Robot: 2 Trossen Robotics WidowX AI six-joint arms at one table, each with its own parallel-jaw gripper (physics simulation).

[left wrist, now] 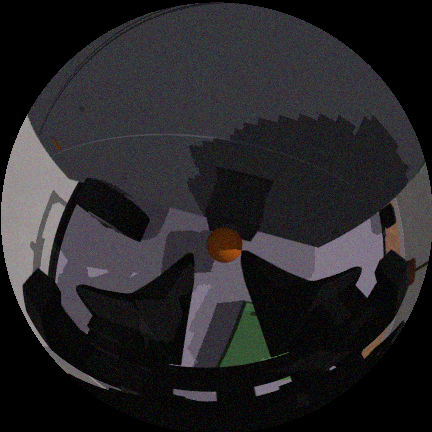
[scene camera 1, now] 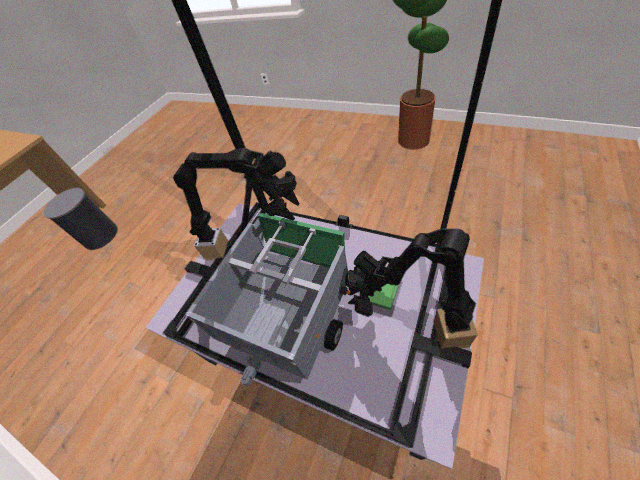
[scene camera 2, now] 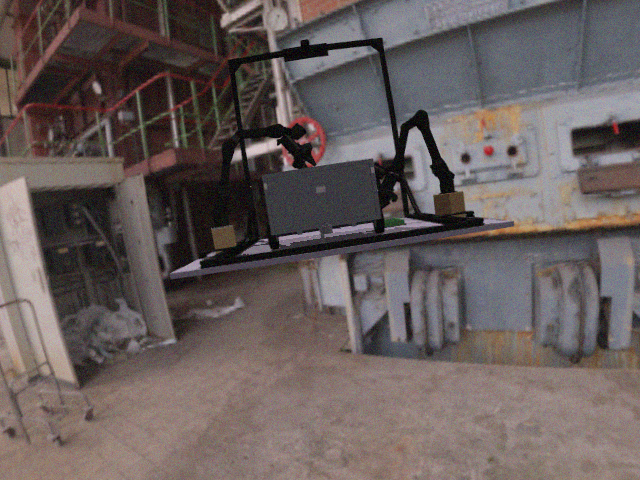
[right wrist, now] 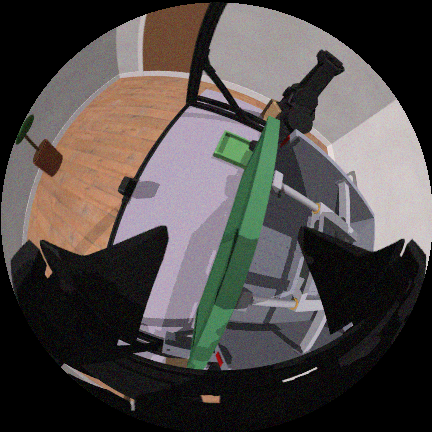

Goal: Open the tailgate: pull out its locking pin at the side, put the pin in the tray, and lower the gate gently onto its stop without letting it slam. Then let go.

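Frame: origin at the left arm's base, x down, y back, z left, level; millimetres.
Seen in the pictures: left gripper, fingertip midpoint: (left wrist: pixel 217 257) (scene camera 1: pixel 348 299); right gripper, fingertip midpoint: (scene camera 1: pixel 296 212) (right wrist: pixel 236 233); left arm's base at its link origin: (scene camera 1: pixel 457 321) (scene camera 2: pixel 448 193) (right wrist: pixel 283 107); right arm's base at its link origin: (scene camera 1: pixel 207 236) (scene camera 2: pixel 221 226).
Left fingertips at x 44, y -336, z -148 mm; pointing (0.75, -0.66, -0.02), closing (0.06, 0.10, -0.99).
Note:
Offsets run from my left fingertips to a thing's top centre.
The green tailgate (scene camera 1: pixel 326 246) (right wrist: pixel 255 200) stands upright at the trailer's far end in scene camera 1. The locking pin's orange knob (scene camera 1: pixel 348 292) (left wrist: pixel 224 245) is at the trailer's side, by a dark block; its shaft is hidden. My left gripper (scene camera 1: pixel 351 296) (left wrist: pixel 217 257) is partly open, its fingertips on either side of the knob without gripping it. My right gripper (scene camera 1: pixel 294 209) (scene camera 2: pixel 308 164) (right wrist: pixel 236 233) is wide open and empty above the gate's top edge, which runs between its fingers in the right wrist view. The green tray @[dz -66, dx +50, dy +132 mm] (scene camera 1: pixel 385 297) (scene camera 2: pixel 394 221) (left wrist: pixel 246 337) (right wrist: pixel 233 148) lies beside the trailer and holds no pin.
The grey trailer @[dz +11, dx -218, dy -251 mm] (scene camera 1: pixel 248 335) (scene camera 2: pixel 320 206) (left wrist: pixel 150 90) has light rails and struts inside, behind the gate. A black wheel @[dz +120, dx -32, dy -68 mm] (scene camera 1: pixel 333 334) (left wrist: pixel 114 209) is on its side near the left gripper. The black frame's uprights (scene camera 1: pixel 467 118) (scene camera 2: pixel 388 93) rise beside the arms.

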